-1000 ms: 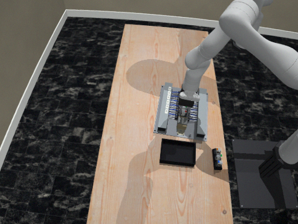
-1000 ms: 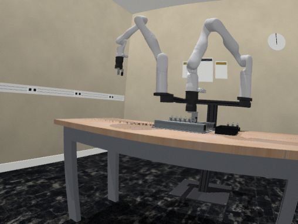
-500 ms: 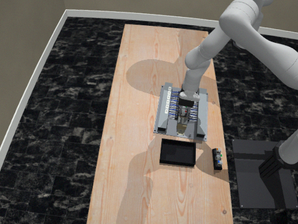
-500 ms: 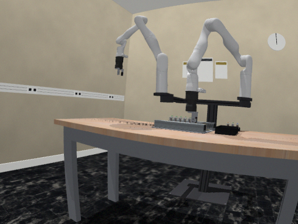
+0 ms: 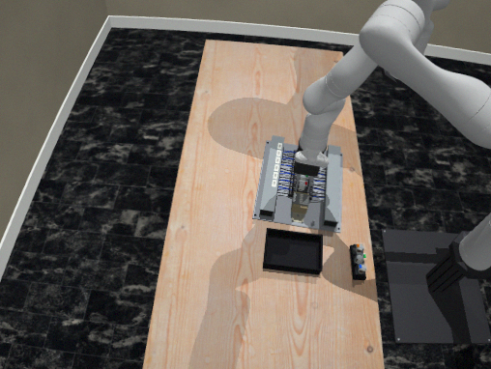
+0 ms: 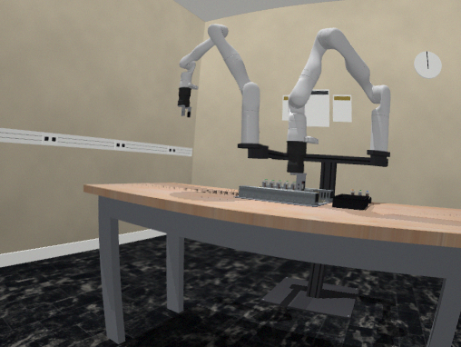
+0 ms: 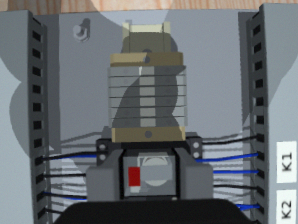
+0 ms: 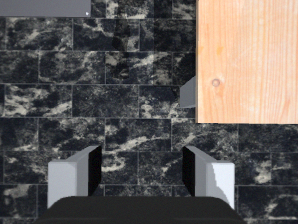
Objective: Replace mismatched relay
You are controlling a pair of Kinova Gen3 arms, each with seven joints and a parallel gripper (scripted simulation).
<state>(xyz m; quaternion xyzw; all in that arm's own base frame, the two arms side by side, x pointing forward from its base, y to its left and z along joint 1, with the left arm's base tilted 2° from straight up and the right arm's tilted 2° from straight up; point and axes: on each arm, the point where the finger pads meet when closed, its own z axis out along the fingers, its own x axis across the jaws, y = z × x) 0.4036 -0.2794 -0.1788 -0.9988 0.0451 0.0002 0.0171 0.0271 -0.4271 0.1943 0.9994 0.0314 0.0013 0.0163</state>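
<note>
Now: left hand 10 mm past the relay panel, 50 mm to the left of it and 30 mm above it. Round my left hand: spare rack 140 mm behind, 240 mm to the left, 50 mm below; black parts tray 50 mm ahead, 200 mm to the left, 40 mm below.
</note>
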